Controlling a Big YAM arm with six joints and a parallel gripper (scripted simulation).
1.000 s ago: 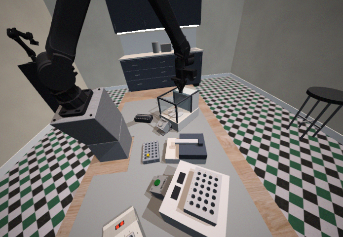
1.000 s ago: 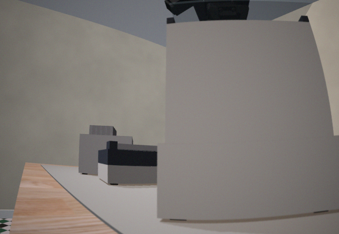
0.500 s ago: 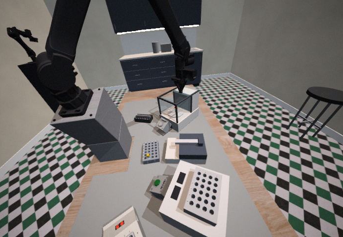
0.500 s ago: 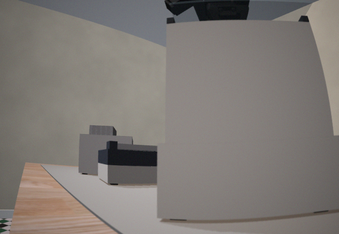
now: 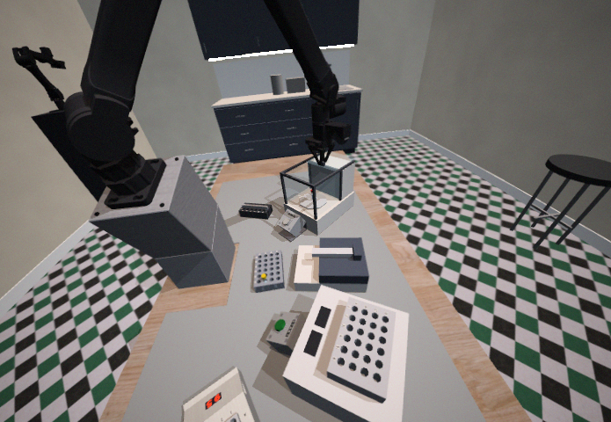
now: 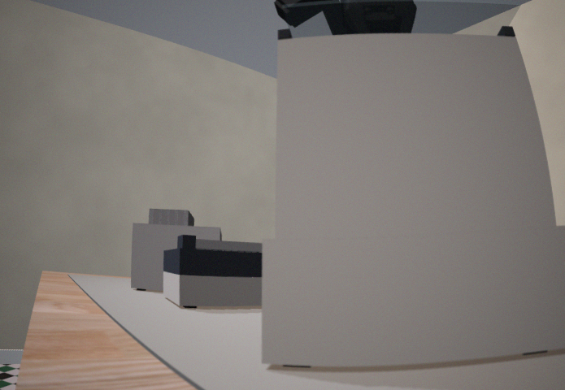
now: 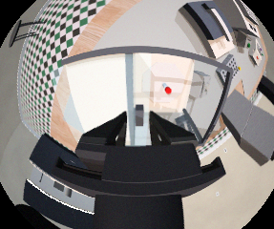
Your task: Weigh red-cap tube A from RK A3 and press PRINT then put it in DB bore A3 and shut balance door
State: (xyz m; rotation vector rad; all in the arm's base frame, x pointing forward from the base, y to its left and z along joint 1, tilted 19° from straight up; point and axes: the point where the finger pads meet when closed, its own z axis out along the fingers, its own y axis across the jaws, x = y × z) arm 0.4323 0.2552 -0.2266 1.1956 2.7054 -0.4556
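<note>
My gripper is now 2 cm to the right of the balance door, 2 cm short of it and 1 cm above it. Round my hand: magnet block 30 cm behind, 20 cm below, 2 cm to the left; then spectrophotometer 33 cm to the right, 15 cm below, 3 cm behind; then tube rack 30 cm to the right, 22 cm behind, 21 cm below.
</note>
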